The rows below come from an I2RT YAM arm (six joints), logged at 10 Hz.
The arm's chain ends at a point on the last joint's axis. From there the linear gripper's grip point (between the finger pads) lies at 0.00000 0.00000 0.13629 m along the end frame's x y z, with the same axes.
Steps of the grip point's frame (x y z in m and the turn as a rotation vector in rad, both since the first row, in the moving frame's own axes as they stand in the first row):
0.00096 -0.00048 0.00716 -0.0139 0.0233 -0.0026
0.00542 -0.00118 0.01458 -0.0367 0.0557 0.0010
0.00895 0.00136 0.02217 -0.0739 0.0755 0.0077
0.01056 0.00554 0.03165 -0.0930 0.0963 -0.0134
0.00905 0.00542 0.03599 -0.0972 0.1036 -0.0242
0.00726 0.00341 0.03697 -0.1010 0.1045 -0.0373
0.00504 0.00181 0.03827 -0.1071 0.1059 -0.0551
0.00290 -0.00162 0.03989 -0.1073 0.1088 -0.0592
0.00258 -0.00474 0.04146 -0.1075 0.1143 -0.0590
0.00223 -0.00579 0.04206 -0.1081 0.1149 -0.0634
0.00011 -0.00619 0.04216 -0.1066 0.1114 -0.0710
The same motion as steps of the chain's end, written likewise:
-0.00222 -0.00237 0.00721 -0.0139 0.0233 -0.0026
-0.00216 -0.00618 0.01488 -0.0367 0.0557 0.0010
-0.00128 -0.00873 0.02293 -0.0739 0.0755 0.0077
-0.00261 -0.00701 0.03287 -0.0930 0.0963 -0.0134
-0.00518 -0.00761 0.03736 -0.0972 0.1036 -0.0242
-0.00719 -0.01004 0.03841 -0.1010 0.1045 -0.0373
-0.00973 -0.01233 0.03981 -0.1071 0.1059 -0.0551
-0.01229 -0.01574 0.04148 -0.1073 0.1088 -0.0592
-0.01336 -0.01886 0.04313 -0.1075 0.1143 -0.0590
-0.01382 -0.01996 0.04375 -0.1081 0.1149 -0.0634
-0.01551 -0.02011 0.04378 -0.1066 0.1114 -0.0710

